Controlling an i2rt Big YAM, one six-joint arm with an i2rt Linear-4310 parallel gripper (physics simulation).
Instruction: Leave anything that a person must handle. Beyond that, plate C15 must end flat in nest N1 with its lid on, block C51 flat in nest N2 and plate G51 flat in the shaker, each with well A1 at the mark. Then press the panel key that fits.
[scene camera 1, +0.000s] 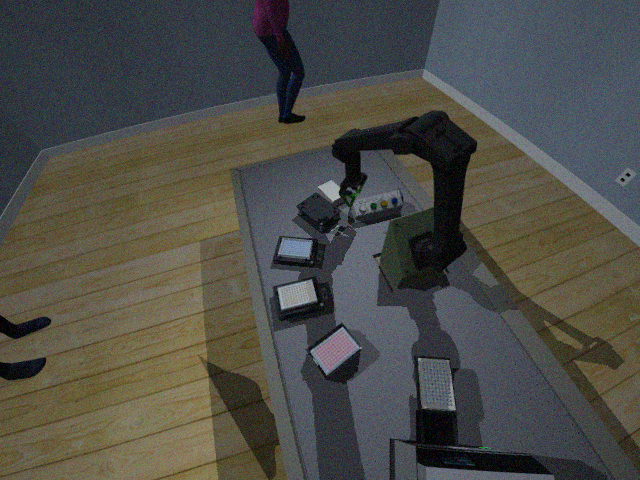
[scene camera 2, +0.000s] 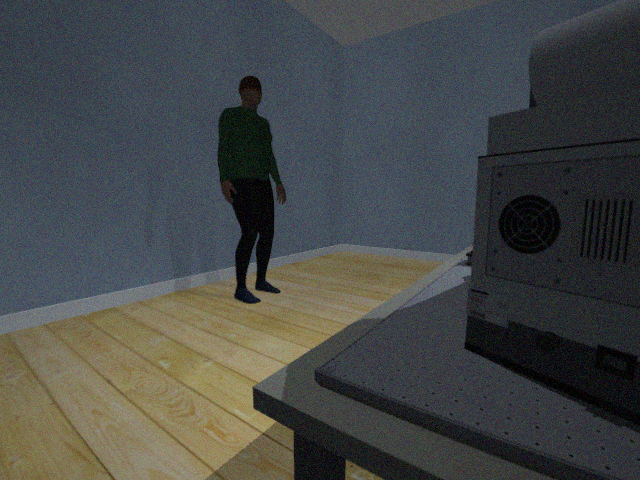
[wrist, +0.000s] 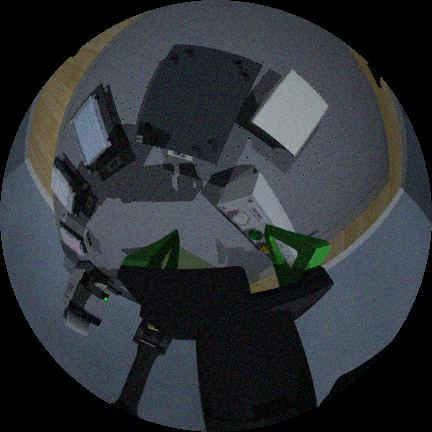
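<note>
My gripper (scene camera 1: 352, 196) (wrist: 222, 231) is open and empty, above the table beside the control panel (scene camera 1: 356, 211) (wrist: 275, 200) with white, green, yellow and blue keys. A dark, square, flat-topped unit (scene camera 1: 317, 209) (wrist: 200, 100) stands near it; its label is not readable. A blue-topped plate (scene camera 1: 295, 248) (wrist: 90, 129) and a cream plate (scene camera 1: 297, 294) (wrist: 64, 190) sit on black holders. A pink-welled plate (scene camera 1: 334, 350) (wrist: 72, 241) sits turned at an angle. A grey plate (scene camera 1: 435, 383) is at one end of a black device. Plate names and A1 marks cannot be read.
A white-topped block (scene camera 1: 329, 190) (wrist: 292, 112) stands beside the dark unit. The arm's green mount (scene camera 1: 405, 253) is on the table. A large instrument (scene camera 1: 485, 459) (scene camera 2: 558, 222) stands at the table end. A person in pink (scene camera 1: 271, 18) and one in green (scene camera 2: 245, 144) stand on the floor.
</note>
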